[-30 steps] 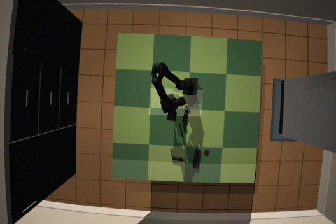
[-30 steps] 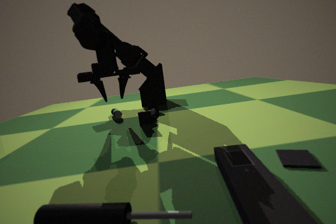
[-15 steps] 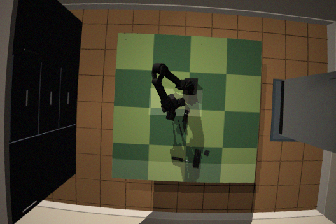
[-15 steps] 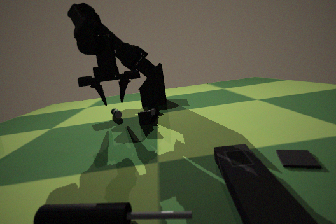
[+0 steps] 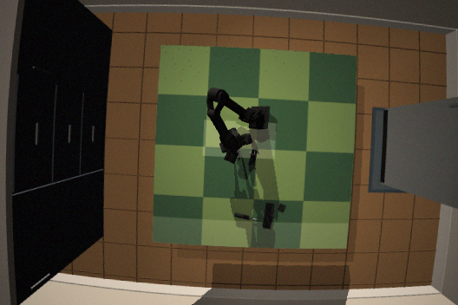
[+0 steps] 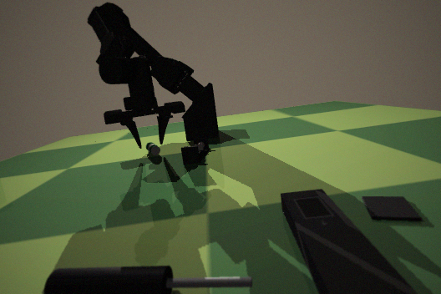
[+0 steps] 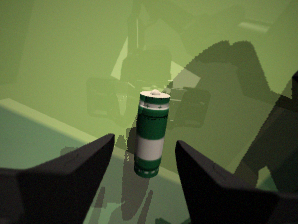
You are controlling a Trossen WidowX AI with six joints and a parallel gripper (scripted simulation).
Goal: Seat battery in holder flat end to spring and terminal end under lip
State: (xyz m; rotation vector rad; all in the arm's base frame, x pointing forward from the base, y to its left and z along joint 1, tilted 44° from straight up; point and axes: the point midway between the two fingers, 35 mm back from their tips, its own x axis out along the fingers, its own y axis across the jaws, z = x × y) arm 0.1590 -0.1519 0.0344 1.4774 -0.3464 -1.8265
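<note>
The battery lies 1 cm below my gripper tip. From my gripper tip the other things lie so: dark square plate: 41 cm ahead, 32 cm to the left, 2 cm below; then screwdriver: 48 cm ahead, 10 cm to the left, 1 cm below; then dark remote: 46 cm ahead, 24 cm to the left.
</note>
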